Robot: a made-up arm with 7 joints. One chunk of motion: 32 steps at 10 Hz.
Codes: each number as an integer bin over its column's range. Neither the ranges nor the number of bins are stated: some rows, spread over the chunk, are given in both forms.
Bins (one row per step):
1: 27 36 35 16 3 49
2: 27 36 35 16 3 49
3: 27 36 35 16 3 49
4: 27 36 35 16 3 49
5: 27 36 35 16 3 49
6: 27 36 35 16 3 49
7: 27 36 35 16 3 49
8: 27 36 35 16 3 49
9: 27 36 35 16 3 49
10: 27 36 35 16 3 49
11: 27 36 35 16 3 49
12: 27 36 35 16 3 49
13: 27 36 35 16 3 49
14: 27 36 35 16 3 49
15: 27 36 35 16 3 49
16: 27 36 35 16 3 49
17: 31 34 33 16 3 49
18: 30 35 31 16 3 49
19: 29 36 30 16 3 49
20: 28 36 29 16 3 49
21: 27 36 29 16 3 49
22: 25 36 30 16 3 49
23: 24 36 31 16 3 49
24: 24 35 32 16 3 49
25: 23 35 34 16 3 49
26: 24 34 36 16 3 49
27: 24 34 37 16 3 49
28: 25 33 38 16 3 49
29: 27 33 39 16 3 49
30: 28 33 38 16 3 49
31: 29 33 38 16 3 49
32: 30 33 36 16 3 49
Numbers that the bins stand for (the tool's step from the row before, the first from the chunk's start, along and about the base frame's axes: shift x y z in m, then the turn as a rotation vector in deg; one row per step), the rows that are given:
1: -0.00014 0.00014 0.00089 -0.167 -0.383 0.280
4: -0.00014 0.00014 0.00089 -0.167 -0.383 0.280
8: -0.00014 0.00014 0.00089 -0.167 -0.383 0.280
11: -0.00014 0.00014 0.00089 -0.167 -0.383 0.280
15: -0.00014 0.00014 0.00089 -0.167 -0.383 0.280
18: 0.00562 -0.00100 -0.00470 -0.167 -0.383 0.280
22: -0.00398 0.00014 -0.00610 -0.167 -0.383 0.280
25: -0.00783 -0.00100 -0.00051 -0.167 -0.383 0.280
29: -0.00014 -0.00329 0.00648 -0.167 -0.383 0.280
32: 0.00562 -0.00329 0.00229 -0.167 -0.383 0.280
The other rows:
2: -0.00014 0.00014 0.00089 -0.167 -0.383 0.280
3: -0.00014 0.00014 0.00089 -0.167 -0.383 0.280
5: -0.00014 0.00014 0.00089 -0.167 -0.383 0.280
6: -0.00014 0.00014 0.00089 -0.167 -0.383 0.280
7: -0.00014 0.00014 0.00089 -0.167 -0.383 0.280
9: -0.00014 0.00014 0.00089 -0.167 -0.383 0.280
10: -0.00014 0.00014 0.00089 -0.167 -0.383 0.280
12: -0.00014 0.00014 0.00089 -0.167 -0.383 0.280
13: -0.00014 0.00014 0.00089 -0.167 -0.383 0.280
14: -0.00014 0.00014 0.00089 -0.167 -0.383 0.280
16: -0.00014 0.00014 0.00089 -0.167 -0.383 0.280
17: 0.00754 -0.00214 -0.00190 -0.167 -0.383 0.280
19: 0.00370 0.00014 -0.00610 -0.167 -0.383 0.280
20: 0.00178 0.00014 -0.00749 -0.167 -0.383 0.280
21: -0.00014 0.00014 -0.00749 -0.167 -0.383 0.280
23: -0.00590 0.00014 -0.00470 -0.167 -0.383 0.280
24: -0.00590 -0.00100 -0.00330 -0.167 -0.383 0.280
26: -0.00590 -0.00214 0.00229 -0.167 -0.383 0.280
27: -0.00590 -0.00214 0.00368 -0.167 -0.383 0.280
28: -0.00398 -0.00329 0.00508 -0.167 -0.383 0.280
30: 0.00178 -0.00329 0.00508 -0.167 -0.383 0.280
31: 0.00370 -0.00329 0.00508 -0.167 -0.383 0.280

